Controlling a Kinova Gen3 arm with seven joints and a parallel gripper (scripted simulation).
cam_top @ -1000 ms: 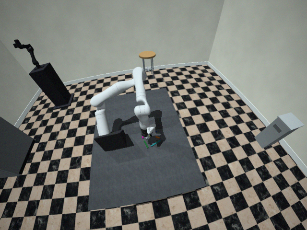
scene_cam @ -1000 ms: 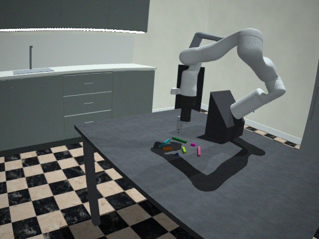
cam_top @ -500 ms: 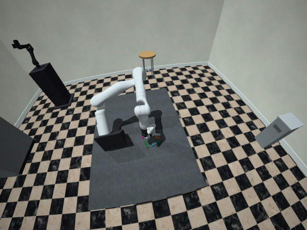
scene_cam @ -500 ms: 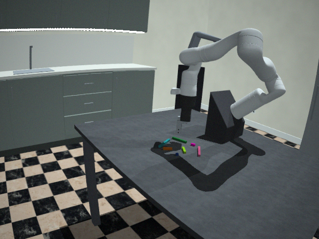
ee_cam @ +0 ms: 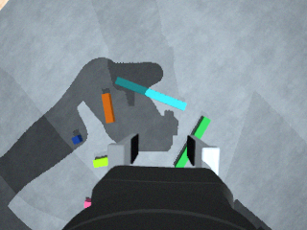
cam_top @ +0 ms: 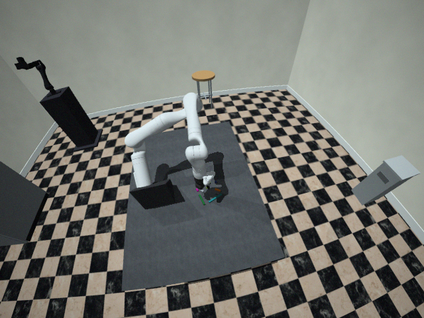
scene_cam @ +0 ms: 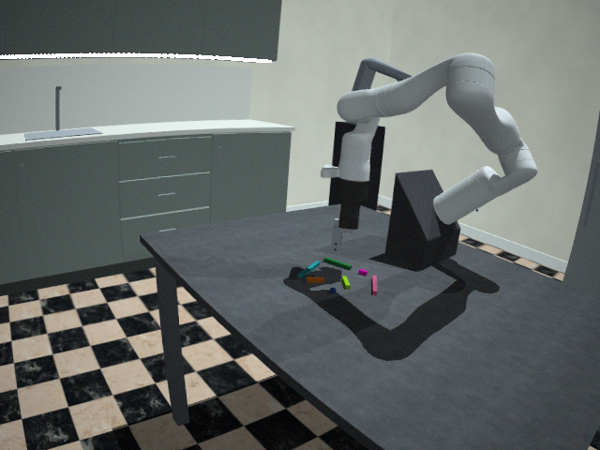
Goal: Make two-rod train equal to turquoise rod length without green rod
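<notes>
Right now the small blue rod is 90 mm to the left of my hand, 90 mm ahead of it and 70 mm below it. The rest, counted from my hand: green rod: 70 mm below, 40 mm behind, 20 mm to the right; then turquoise rod: 70 mm below, 50 mm ahead, 30 mm to the right; then magenta rod: 70 mm below, 60 mm to the left, 50 mm behind.
</notes>
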